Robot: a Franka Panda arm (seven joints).
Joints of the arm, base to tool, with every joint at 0 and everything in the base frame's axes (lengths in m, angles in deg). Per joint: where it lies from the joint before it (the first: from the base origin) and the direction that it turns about. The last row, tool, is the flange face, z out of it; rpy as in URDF.
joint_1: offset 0 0 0.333 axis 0 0 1
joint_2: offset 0 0 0 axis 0 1 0
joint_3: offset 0 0 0.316 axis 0 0 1
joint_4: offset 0.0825 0 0 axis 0 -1 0
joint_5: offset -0.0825 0 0.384 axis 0 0 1
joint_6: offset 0 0 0 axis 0 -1 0
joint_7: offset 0.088 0 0 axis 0 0 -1
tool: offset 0 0 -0.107 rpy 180 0 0
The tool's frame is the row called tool.
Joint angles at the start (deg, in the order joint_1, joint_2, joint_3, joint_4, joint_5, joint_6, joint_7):
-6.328, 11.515, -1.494, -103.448, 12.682, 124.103, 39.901
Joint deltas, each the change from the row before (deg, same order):
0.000, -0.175, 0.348, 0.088, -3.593, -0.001, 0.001
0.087, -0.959, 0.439, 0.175, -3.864, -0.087, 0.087
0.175, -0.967, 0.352, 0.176, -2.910, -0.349, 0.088
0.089, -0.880, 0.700, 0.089, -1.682, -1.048, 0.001
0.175, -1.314, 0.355, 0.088, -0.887, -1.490, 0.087
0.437, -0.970, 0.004, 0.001, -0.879, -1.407, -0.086
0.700, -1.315, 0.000, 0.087, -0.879, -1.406, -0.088
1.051, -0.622, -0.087, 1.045, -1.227, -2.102, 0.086
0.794, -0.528, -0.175, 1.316, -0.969, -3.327, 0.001
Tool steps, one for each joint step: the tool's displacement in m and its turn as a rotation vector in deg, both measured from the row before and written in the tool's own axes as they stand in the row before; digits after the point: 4 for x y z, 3 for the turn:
-0.0011, -0.0011, -0.0020, -2.042, 1.960, -2.374
-0.0030, -0.0032, -0.0113, -1.627, 2.634, -2.681
-0.0032, -0.0030, -0.0113, -1.204, 2.002, -2.092
-0.0063, -0.0042, -0.0087, -0.933, 0.656, -1.684
-0.0057, -0.0018, -0.0130, -0.526, 0.326, -0.897
-0.0051, -0.0009, -0.0086, -0.807, 0.116, -0.958
-0.0069, -0.0026, -0.0132, -0.508, 0.443, -1.173
-0.0060, -0.0060, -0.0124, -0.994, 0.318, -1.359
-0.0047, -0.0019, -0.0118, -1.581, -0.563, -0.906

